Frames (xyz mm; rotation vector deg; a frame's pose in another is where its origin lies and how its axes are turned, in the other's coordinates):
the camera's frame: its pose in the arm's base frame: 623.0 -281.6 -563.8 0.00 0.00 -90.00
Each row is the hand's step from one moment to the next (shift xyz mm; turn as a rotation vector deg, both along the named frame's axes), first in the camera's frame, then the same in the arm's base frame.
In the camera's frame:
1: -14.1 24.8 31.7 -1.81 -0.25 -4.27
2: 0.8 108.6 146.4 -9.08 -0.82 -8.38
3: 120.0 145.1 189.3 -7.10 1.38 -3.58
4: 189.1 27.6 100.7 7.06 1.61 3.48
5: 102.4 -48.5 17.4 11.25 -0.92 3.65
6: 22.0 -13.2 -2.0 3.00 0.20 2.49
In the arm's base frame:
1: 24.8 14.1 31.7 -0.25 1.81 -4.27
2: 108.6 -0.8 146.4 -0.82 9.08 -8.38
3: 145.1 -120.0 189.3 1.38 7.10 -3.58
4: 27.6 -189.1 100.7 1.61 -7.06 3.48
5: -48.5 -102.4 17.4 -0.92 -11.25 3.65
6: -13.2 -22.0 -2.0 0.20 -3.00 2.49

